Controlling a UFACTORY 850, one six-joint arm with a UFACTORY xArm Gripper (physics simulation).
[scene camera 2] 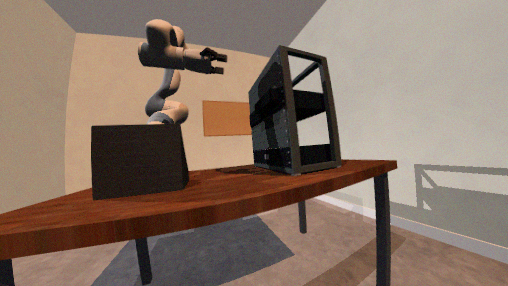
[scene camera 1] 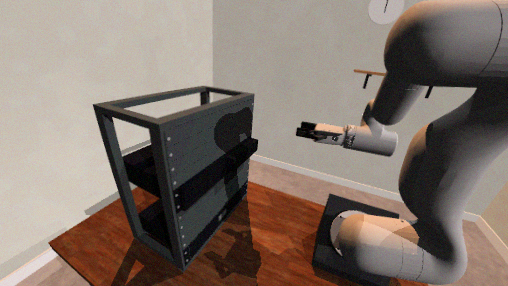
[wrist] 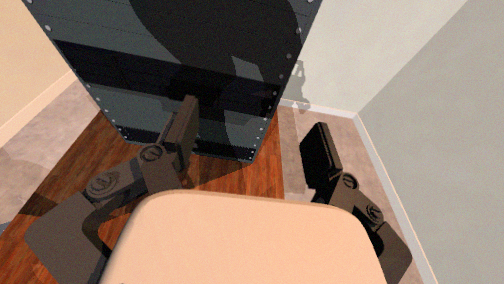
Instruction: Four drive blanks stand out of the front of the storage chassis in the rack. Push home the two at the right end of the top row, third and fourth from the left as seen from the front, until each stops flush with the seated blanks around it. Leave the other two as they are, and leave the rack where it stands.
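The rack (scene camera 1: pixel 165 175) (scene camera 2: pixel 291 125) (wrist: pixel 289 56) stands upright on the table. The storage chassis (scene camera 1: pixel 200 186) (wrist: pixel 120 67) is a black band across its front. Dark blanks (scene camera 1: pixel 245 150) stand out at the band's right part, seen from the front. Shadow and dark colour hide the edges between single blanks, and how far each stands out cannot be told. My gripper (scene camera 1: pixel 301 129) (scene camera 2: pixel 222 65) (wrist: pixel 255 123) is open and empty, in front of the rack and apart from it. In the wrist view its left finger overlaps the lower front of the rack; the right finger is seen against the floor.
The wooden table (scene camera 1: pixel 280 215) (scene camera 2: pixel 225 192) carries the rack and the arm's dark base block (scene camera 1: pixel 325 240) (scene camera 2: pixel 137 160). A lower black unit (wrist: pixel 225 148) sits at the rack's bottom. A wall shelf (scene camera 1: pixel 367 71) and an orange board (scene camera 2: pixel 226 118) are on the walls behind.
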